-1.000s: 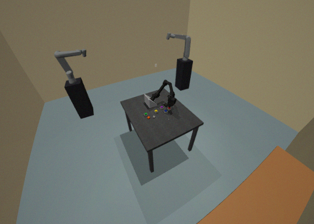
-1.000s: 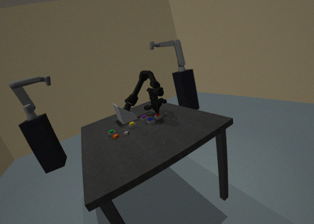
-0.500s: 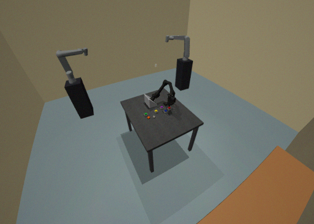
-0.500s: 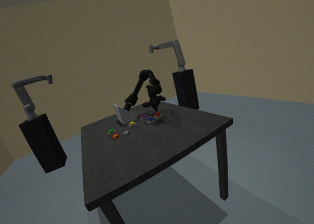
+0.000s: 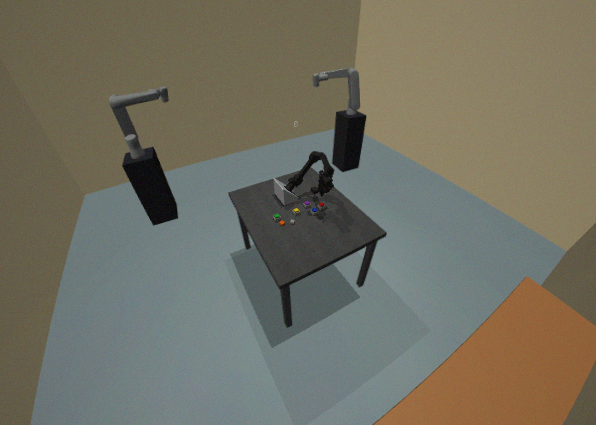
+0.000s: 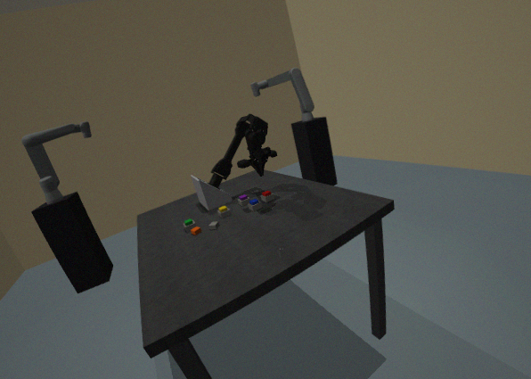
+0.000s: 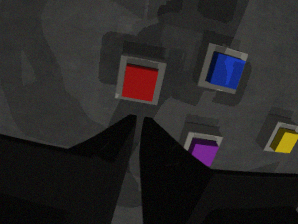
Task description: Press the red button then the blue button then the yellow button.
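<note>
Now: gripper tip 90 mm above the blue button, 80 mm to the left of it and 40 mm short of it. Also, from my gripper tip: purple button: 100 mm to the right, 90 mm below, 70 mm behind; then red button: 90 mm below; then yellow button: 220 mm to the right, 90 mm below, 30 mm behind.
</note>
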